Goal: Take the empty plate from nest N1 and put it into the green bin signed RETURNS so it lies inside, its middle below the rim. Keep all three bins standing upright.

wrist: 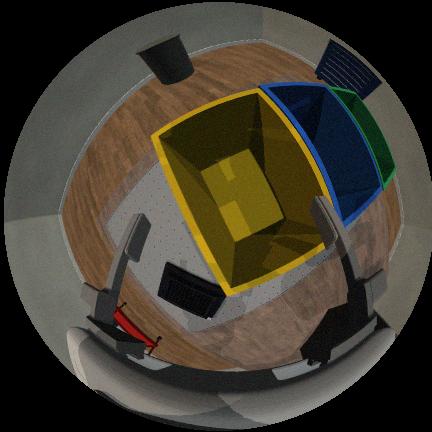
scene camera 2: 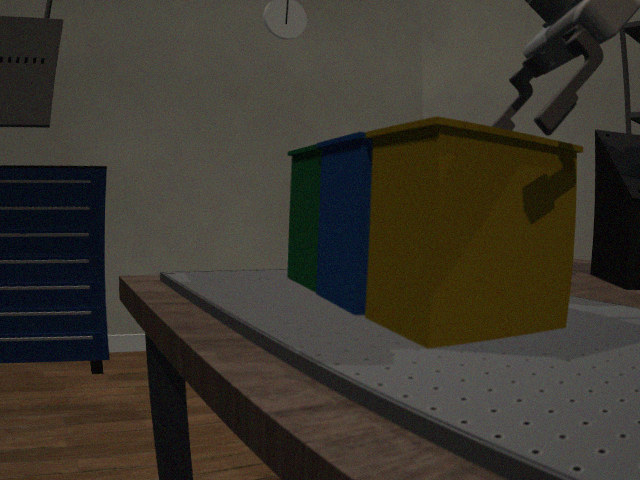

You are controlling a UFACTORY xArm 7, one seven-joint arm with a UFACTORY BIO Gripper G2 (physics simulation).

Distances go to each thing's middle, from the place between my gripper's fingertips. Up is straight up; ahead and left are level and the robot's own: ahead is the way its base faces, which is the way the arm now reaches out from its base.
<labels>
Right now the yellow bin (scene camera 2: 472,227) is 10 mm ahead of my hand, 30 mm to the right of it and 90 mm below it. Round my hand: green bin (scene camera 2: 306,162) (50 mm behind, 290 mm to the right, 90 mm below); blue bin (scene camera 2: 346,162) (20 mm behind, 160 mm to the right, 90 mm below); black plate (wrist: 196,299) (100 mm behind, 220 mm to the left, 160 mm below).
</labels>
